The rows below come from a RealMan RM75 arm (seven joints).
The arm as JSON. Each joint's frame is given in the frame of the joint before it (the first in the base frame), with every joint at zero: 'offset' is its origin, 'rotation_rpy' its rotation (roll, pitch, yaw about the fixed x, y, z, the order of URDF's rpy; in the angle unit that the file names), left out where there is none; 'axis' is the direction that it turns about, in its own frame. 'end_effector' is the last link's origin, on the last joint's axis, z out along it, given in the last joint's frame.
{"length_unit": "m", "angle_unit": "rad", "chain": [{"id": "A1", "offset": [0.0, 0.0, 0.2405], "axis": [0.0, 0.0, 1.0]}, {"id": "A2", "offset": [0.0, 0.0, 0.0], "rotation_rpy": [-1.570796, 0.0, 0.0], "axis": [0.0, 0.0, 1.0]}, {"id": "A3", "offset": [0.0, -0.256, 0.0], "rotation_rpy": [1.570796, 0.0, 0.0], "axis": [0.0, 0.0, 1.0]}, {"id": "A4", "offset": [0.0, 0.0, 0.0], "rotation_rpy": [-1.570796, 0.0, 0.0], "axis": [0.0, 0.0, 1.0]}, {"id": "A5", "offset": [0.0, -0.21, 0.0], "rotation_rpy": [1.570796, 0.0, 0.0], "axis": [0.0, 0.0, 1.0]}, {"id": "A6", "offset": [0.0, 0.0, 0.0], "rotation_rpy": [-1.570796, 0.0, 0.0], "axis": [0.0, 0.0, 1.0]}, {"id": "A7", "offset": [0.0, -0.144, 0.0], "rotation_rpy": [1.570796, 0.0, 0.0], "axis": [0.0, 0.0, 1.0]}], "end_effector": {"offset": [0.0, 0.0, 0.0]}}
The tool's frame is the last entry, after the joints.
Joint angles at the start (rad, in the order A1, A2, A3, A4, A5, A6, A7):
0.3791, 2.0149, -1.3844, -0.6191, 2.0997, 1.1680, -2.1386
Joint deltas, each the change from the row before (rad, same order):
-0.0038, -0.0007, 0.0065, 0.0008, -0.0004, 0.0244, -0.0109
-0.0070, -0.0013, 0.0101, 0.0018, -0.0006, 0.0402, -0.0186
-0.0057, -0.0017, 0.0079, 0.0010, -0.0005, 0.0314, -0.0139
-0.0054, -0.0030, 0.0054, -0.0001, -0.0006, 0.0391, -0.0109
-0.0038, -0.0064, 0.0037, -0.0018, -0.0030, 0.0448, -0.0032
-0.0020, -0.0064, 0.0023, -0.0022, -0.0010, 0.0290, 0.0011
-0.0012, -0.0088, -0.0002, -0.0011, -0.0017, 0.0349, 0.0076
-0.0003, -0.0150, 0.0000, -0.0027, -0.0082, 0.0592, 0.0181
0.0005, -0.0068, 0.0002, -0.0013, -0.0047, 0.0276, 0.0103
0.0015, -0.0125, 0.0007, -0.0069, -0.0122, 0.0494, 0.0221
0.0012, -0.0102, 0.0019, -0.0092, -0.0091, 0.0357, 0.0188
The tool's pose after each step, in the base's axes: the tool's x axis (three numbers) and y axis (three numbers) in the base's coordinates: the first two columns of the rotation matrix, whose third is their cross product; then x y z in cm. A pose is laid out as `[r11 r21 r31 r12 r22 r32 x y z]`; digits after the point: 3 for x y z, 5 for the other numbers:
[0.74239 -0.05473 -0.66772 -0.42873 -0.80468 -0.41071 25.035 34.138 -1.107]
[0.73676 -0.03082 -0.67545 -0.40839 -0.81645 -0.40820 24.970 33.681 -0.864]
[0.73193 -0.01202 -0.68127 -0.39234 -0.82490 -0.40696 24.937 33.323 -0.639]
[0.72429 0.00784 -0.68945 -0.37182 -0.83763 -0.40015 24.807 32.885 -0.393]
[0.71507 0.02545 -0.69859 -0.34764 -0.85406 -0.38695 24.618 32.430 -0.055]
[0.70867 0.03586 -0.70463 -0.33225 -0.86408 -0.37813 24.510 32.171 0.265]
[0.70031 0.04105 -0.71265 -0.31587 -0.87747 -0.36094 24.391 31.841 0.608]
[0.68763 0.04426 -0.72471 -0.28607 -0.90088 -0.32645 24.171 31.275 1.158]
[0.68170 0.04346 -0.73034 -0.27220 -0.91151 -0.30832 24.060 31.012 1.406]
[0.67317 0.04091 -0.73836 -0.24329 -0.93063 -0.27337 23.804 30.551 1.875]
[0.66783 0.03978 -0.74325 -0.22028 -0.94327 -0.24842 23.586 30.255 2.318]

